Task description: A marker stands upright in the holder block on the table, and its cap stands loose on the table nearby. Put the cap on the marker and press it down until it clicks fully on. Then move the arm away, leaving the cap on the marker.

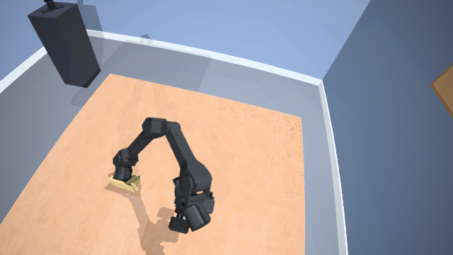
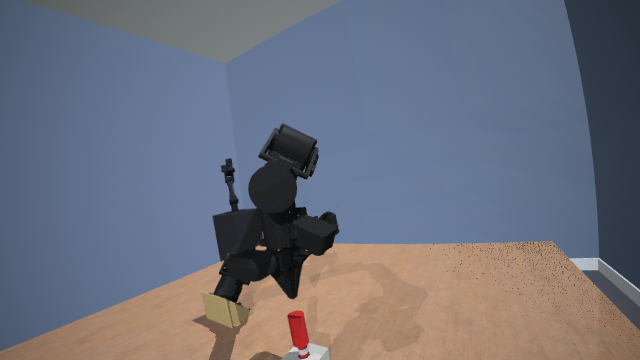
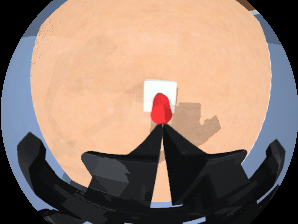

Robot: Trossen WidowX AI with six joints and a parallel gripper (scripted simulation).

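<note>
My gripper tip is now 6 cm above the red cap.
</note>
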